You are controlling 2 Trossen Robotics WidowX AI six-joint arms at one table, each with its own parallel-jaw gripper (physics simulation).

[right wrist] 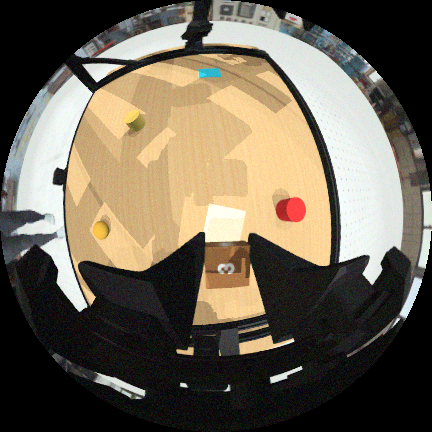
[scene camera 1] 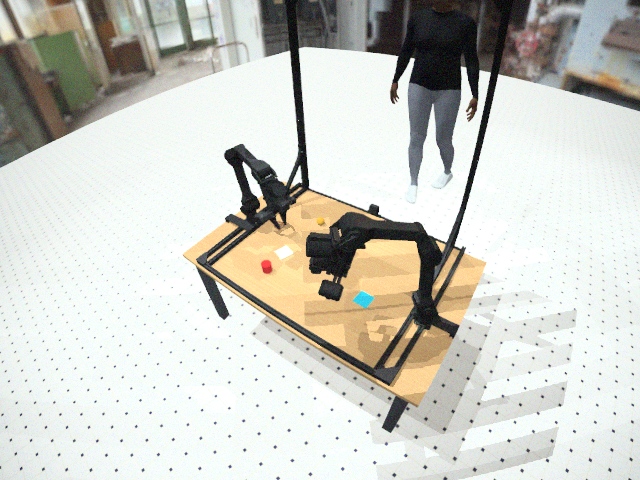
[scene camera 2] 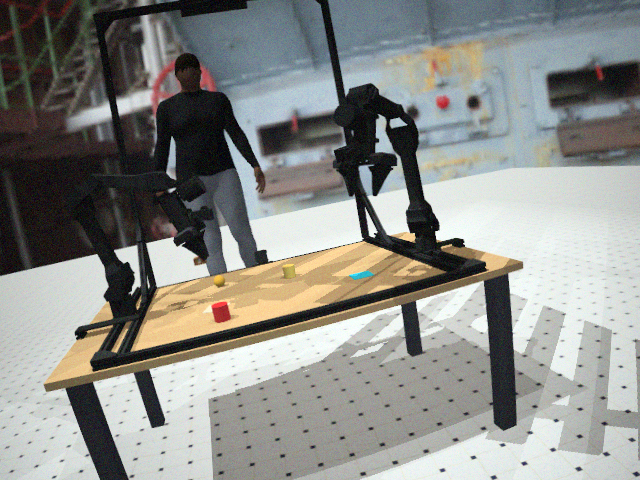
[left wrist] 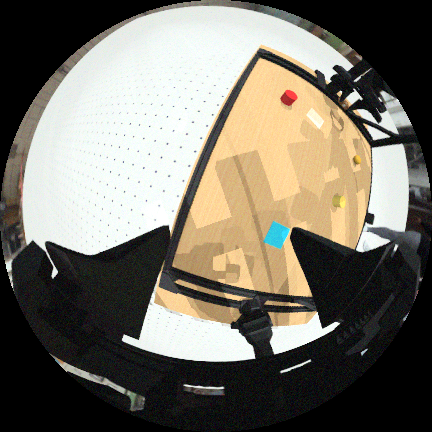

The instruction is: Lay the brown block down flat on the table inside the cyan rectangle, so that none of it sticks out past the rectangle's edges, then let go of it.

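Frame: origin at the left arm's base, x ahead, y left, z up, level; centimetres.
Seen in the pictures: left gripper, between the fingertips: (scene camera 2: 362,196) (left wrist: 233,232); right gripper, between the fingertips: (right wrist: 226,237) (scene camera 1: 282,226) (scene camera 2: 206,258) (left wrist: 343,105); left arm's base, origin of its link: (right wrist: 195,47) (scene camera 1: 423,318) (scene camera 2: 427,249) (left wrist: 249,305); right arm's base, origin of its link: (right wrist: 205,342) (scene camera 1: 252,219) (scene camera 2: 124,315) (left wrist: 329,89).
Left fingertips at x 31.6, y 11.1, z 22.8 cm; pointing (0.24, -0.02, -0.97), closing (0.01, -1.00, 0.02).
Note:
Pixels of each thing's middle, then the offset from my left fingertips to it. "pt": a spot on its surface instead.
- brown block, middle of its body: (right wrist: 226,263) (scene camera 2: 200,260) dx +33.1, dy -34.8, dz -10.4 cm
- cyan rectangle, a spot on its surface: (left wrist: 276,235) (scene camera 2: 361,274) (right wrist: 209,71) (scene camera 1: 363,299) pt dx -8.0, dy -16.2, dz -24.6 cm
- red cylinder, middle of its body: (right wrist: 289,209) (scene camera 2: 221,312) (left wrist: 288,97) (scene camera 1: 266,266) dx +35.0, dy -21.0, dz -22.6 cm
- pale rectangle, a spot on its surface: (left wrist: 315,118) (scene camera 1: 284,252) pt dx +31.7, dy -33.0, dz -24.6 cm
- orange-yellow ball, middle of its body: (right wrist: 100,229) (scene camera 2: 219,281) (scene camera 1: 320,221) dx +21.7, dy -56.0, dz -22.8 cm
- yellow cylinder, middle of its body: (right wrist: 134,120) (scene camera 2: 289,271) (left wrist: 338,201) dx +3.2, dy -39.9, dz -22.8 cm
The brown block (right wrist: 227,275) (scene camera 2: 197,260), with a white 3 on its face, is held between the fingers of my right gripper (right wrist: 226,237) (scene camera 1: 281,225), raised above the table. In scene camera 1 I cannot make the block out. The cyan rectangle (scene camera 1: 363,299) (scene camera 2: 361,275) (left wrist: 276,235) (right wrist: 209,73) lies flat on the table, well away from the right gripper, near the left arm's side. My left gripper (scene camera 2: 364,194) (left wrist: 233,232) is open and empty, high above the table. In the left wrist view, one of its fingertips shows close beside the rectangle's image.
A red cylinder (scene camera 1: 266,266) (scene camera 2: 221,312) (right wrist: 291,209) stands near a pale rectangle (scene camera 1: 283,252) (left wrist: 315,118). An orange-yellow ball (scene camera 1: 320,221) (right wrist: 101,230) and a yellow cylinder (scene camera 2: 288,271) (left wrist: 339,201) (right wrist: 135,121) are toward the far side. Black rails frame the table.

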